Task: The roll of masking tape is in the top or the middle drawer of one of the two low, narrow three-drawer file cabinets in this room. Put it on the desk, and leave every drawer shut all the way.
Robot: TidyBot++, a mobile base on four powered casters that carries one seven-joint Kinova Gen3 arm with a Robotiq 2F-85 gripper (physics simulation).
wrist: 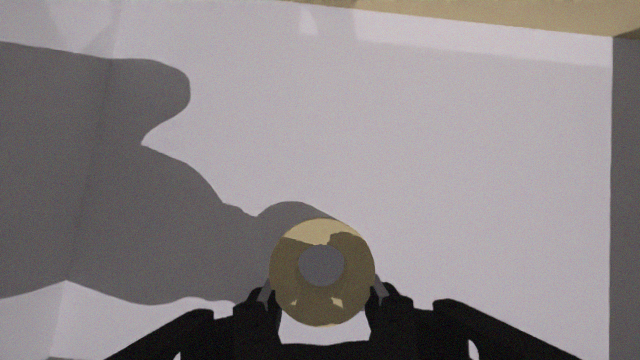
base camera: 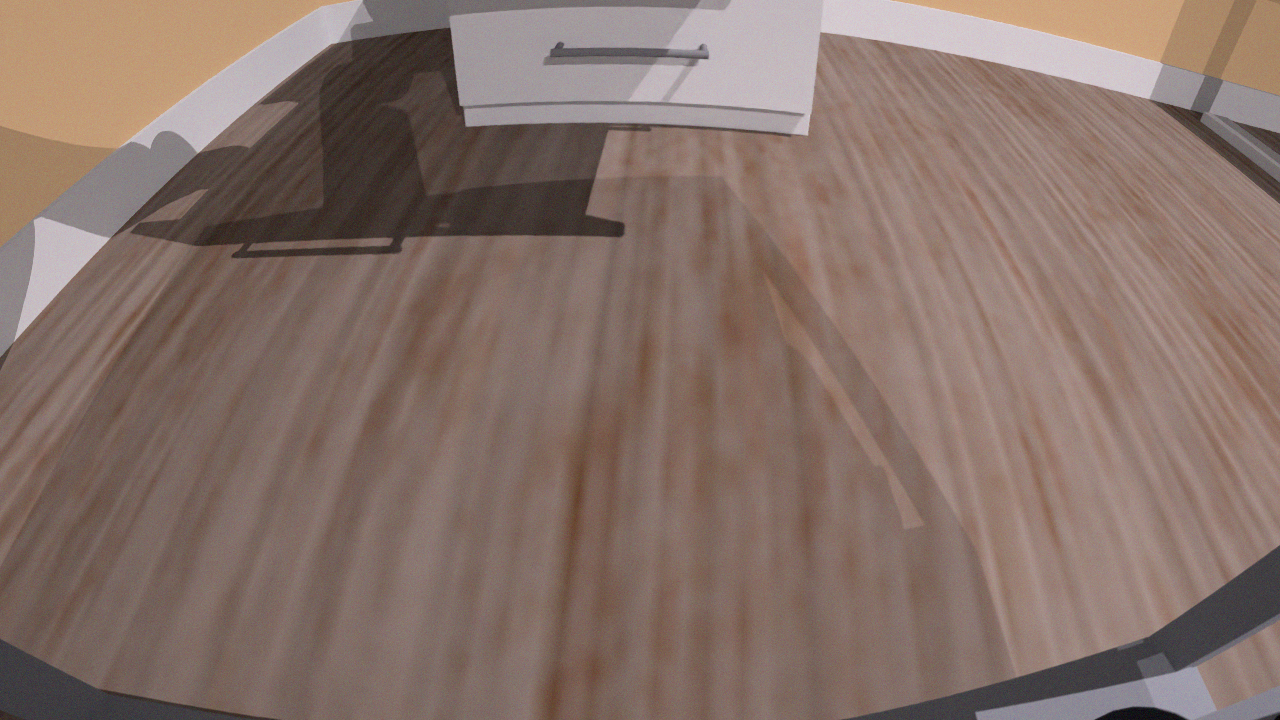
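Observation:
The roll of masking tape (wrist: 285, 265), a tan ring, shows in the wrist view at the lower middle, over a pale surface (wrist: 480, 175) that looks like a drawer's inside. My gripper (wrist: 322, 293) is shut on the roll, with one black finger against its left side and one against its right. Whether the roll touches the surface is hard to tell. In the base camera view, a white file cabinet (base camera: 501, 76) stands at the top middle. Its bottom drawer is shut; the upper drawers are out of view. The desk does not show.
A shadow (base camera: 510, 210) on the floor in front of the cabinet has a handle-like outline, as of a pulled-out drawer. White baseboards (base camera: 993, 49) run along the tan walls. A dark-edged object (base camera: 1244, 143) lies at the right edge of the base camera view.

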